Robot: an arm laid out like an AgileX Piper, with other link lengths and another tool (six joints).
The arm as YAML. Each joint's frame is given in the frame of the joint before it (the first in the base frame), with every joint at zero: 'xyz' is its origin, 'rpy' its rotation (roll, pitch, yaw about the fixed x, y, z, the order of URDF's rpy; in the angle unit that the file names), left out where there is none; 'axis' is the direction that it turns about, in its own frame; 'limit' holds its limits. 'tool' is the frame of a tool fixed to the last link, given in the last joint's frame.
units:
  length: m
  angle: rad
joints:
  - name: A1
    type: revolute
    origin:
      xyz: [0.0, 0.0, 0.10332]
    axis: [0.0, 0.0, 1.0]
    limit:
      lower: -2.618
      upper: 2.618
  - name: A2
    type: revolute
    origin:
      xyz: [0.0, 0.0, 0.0]
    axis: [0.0, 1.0, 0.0]
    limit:
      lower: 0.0
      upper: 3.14
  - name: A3
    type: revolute
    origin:
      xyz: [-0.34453, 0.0, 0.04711]
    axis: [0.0, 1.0, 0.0]
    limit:
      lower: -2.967
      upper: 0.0
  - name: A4
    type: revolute
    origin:
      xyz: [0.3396, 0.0, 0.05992]
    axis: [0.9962, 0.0, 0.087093]
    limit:
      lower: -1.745
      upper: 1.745
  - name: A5
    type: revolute
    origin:
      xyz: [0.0, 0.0, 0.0]
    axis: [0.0, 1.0, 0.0]
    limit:
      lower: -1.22
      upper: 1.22
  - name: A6
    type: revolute
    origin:
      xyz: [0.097, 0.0, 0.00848]
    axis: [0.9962, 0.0, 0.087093]
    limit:
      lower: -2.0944
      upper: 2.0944
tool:
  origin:
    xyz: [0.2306, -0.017, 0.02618]
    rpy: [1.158, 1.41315, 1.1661]
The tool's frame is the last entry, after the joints.
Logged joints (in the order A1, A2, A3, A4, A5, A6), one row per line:
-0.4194, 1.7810, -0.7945, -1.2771, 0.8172, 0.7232
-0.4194, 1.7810, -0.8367, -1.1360, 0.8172, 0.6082
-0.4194, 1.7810, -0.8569, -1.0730, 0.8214, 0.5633
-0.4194, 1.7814, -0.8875, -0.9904, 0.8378, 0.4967
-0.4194, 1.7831, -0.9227, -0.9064, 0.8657, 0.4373
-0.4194, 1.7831, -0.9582, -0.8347, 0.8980, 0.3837
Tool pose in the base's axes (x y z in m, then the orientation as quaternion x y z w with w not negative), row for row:
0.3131, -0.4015, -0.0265, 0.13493, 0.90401, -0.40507, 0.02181
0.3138, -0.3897, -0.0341, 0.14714, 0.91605, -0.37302, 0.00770
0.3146, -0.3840, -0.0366, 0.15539, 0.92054, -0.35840, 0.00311
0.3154, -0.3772, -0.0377, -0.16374, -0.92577, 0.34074, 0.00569
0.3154, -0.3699, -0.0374, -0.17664, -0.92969, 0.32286, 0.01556
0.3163, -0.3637, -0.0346, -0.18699, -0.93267, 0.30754, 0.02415
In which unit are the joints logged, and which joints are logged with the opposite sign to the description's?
The joints are logged in radians. Opposite sign: none.
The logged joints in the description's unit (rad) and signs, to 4 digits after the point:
-0.4194, 1.7810, -0.7945, -1.2771, 0.8172, 0.7232
-0.4194, 1.7810, -0.8367, -1.1360, 0.8172, 0.6082
-0.4194, 1.7810, -0.8569, -1.0730, 0.8214, 0.5633
-0.4194, 1.7814, -0.8875, -0.9904, 0.8378, 0.4967
-0.4194, 1.7831, -0.9227, -0.9064, 0.8657, 0.4373
-0.4194, 1.7831, -0.9582, -0.8347, 0.8980, 0.3837

